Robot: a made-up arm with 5 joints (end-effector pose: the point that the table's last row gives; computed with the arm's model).
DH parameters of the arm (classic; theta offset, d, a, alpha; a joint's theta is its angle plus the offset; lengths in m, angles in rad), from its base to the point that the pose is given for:
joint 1: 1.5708 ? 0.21 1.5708
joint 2: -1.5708 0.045 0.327 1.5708
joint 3: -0.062 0 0.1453 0
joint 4: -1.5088 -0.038 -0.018 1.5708
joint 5: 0.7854 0 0.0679 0
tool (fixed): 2.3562 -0.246 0 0
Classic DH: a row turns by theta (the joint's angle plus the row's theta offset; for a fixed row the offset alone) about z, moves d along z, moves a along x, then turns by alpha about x.
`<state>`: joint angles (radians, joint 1 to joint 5).
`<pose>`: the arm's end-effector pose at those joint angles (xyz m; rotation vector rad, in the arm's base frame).
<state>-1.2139 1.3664 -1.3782 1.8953 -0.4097</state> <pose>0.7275 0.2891 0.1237 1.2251 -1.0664 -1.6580</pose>
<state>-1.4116 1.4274 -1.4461 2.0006 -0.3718</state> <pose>0.7631 0.1307 0.1584 1.1676 -1.2959 -1.7852</pose>
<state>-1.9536 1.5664 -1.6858 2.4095 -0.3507</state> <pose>0.6602 -0.3005 0.2361 0.8537 -1.9856 -2.1648</pose>
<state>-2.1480 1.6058 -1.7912 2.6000 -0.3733</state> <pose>0.5558 -0.4250 0.2569 -0.6172 2.0565 2.0839</pose>
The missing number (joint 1, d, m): 0.229
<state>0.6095 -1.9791 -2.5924 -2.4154 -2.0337</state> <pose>0.2201 0.0539 0.2437 0.3422 -1.6556 0.2001</pose>
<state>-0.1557 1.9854 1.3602 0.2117 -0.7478</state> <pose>0.5151 0.5024 0.4289 2.0201 -0.5865 -2.0879</pose>
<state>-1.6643 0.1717 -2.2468 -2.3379 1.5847</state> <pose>0.2062 -0.1931 0.0976 -1.7004 -0.0372 -0.2052</pose>
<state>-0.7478 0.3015 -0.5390 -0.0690 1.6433</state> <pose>0.1891 0.3815 -0.4302 0.6954 -0.0527 0.9522</pose>
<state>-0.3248 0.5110 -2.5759 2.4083 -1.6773</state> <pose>0.0750 0.5061 -0.1088 0.3467 0.5253 -1.9044</pose>
